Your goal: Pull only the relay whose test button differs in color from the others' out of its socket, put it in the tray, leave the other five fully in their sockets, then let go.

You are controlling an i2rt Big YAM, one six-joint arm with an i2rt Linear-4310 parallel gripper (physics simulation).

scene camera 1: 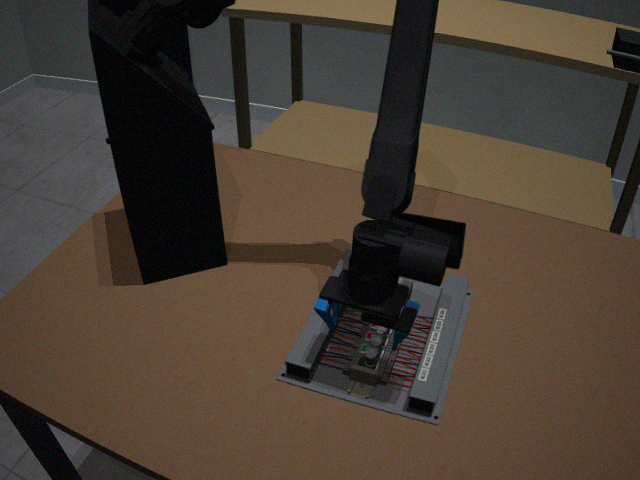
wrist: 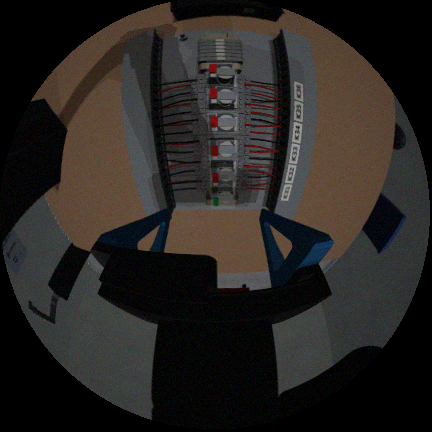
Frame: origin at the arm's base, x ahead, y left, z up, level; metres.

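Where they show: gripper, between the fingertips: (scene camera 1: 364,339) (wrist: 214,213); arm's base, origin of its link: (scene camera 1: 128,47).
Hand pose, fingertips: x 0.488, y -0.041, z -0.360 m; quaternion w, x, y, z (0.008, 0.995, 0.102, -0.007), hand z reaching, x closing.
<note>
Each offset is from my fingertips to the top centre of the thing. Level surfaces: height alone.
The relay with the green test button {0.008 m ahead, 0.003 m left, 0.020 m down} (scene camera 1: 364,348) (wrist: 216,201) sits at the near end of the socket row, by the K31 label end. The other five relays have red buttons; one red-button relay (scene camera 1: 374,337) (wrist: 226,149) is in the middle part of the row, and all stand in line in their sockets. My gripper (scene camera 1: 364,338) (wrist: 214,213) is open and empty, with its blue fingers wide apart, above the panel. In scene camera 1 the gripper body hides the far relays. I cannot make out the tray in either view.
The grey panel (scene camera 1: 324,375) (wrist: 255,45) has raised wire ducts on both sides, the right duct {0.084 m ahead, 0.125 m left, 0.047 m down} (scene camera 1: 454,310) (wrist: 303,60) carrying the labels. Red and black wires run to the sockets. A black column (scene camera 1: 170,206) (wrist: 30,150) stands left on the brown table {0.090 m down} (scene camera 1: 155,361).
</note>
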